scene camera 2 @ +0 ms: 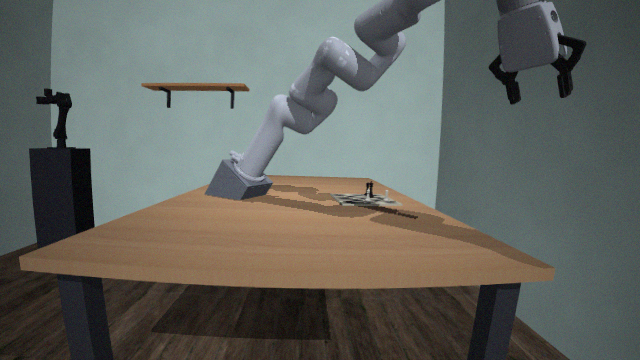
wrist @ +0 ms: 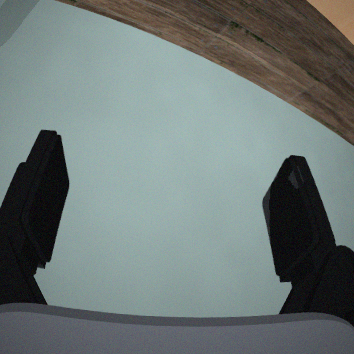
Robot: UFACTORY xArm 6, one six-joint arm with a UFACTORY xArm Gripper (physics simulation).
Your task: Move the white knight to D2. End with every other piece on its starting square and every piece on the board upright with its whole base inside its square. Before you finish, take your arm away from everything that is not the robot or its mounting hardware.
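Frame: origin at the arm's base, x right, y back, z down, level; metres.
Where they show: gripper, fingertip midpoint: (scene camera 2: 539,99) (wrist: 172,167); arm's base, origin of the base link: (scene camera 2: 248,171).
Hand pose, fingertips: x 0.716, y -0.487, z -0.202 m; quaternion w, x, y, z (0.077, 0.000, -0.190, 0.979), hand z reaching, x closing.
Observation:
Each offset is from my fingertips to the top centre of the thing. "spot": to the spot under its first point. Level surfaces: height alone.
The chessboard @(spot: dx -0.544, dy +0.183, dz +0.295 m) (scene camera 2: 340,203) lies on the table toward its far right part in the scene view, small and seen at a low angle. Two dark pieces @(dx -0.641, dy +0.022, dz +0.228 m) (scene camera 2: 370,187) stand close together on it. A white piece @(dx -0.570, dy +0.068, dz +0.248 m) (scene camera 2: 368,195) stands in front of them, and another white piece @(dx -0.561, dy -0.004, dz +0.252 m) (scene camera 2: 386,195) stands to the right. They look upright; which one is the knight, and which squares they are on, is too small to tell. My gripper (scene camera 2: 540,95) (wrist: 172,167) is open and empty, high up at the upper right of the scene view, well away from the board. The wrist view does not show the board.
The wooden table @(dz +0.297 m) (scene camera 2: 250,250) carries the arm's grey base block (scene camera 2: 227,181) at its left rear. A wall shelf (scene camera 2: 195,87) hangs behind. A dark pedestal (scene camera 2: 55,190) with a small black arm (scene camera 2: 61,117) stands at the left. A wall (scene camera 2: 575,200) (wrist: 165,125) rises at the right.

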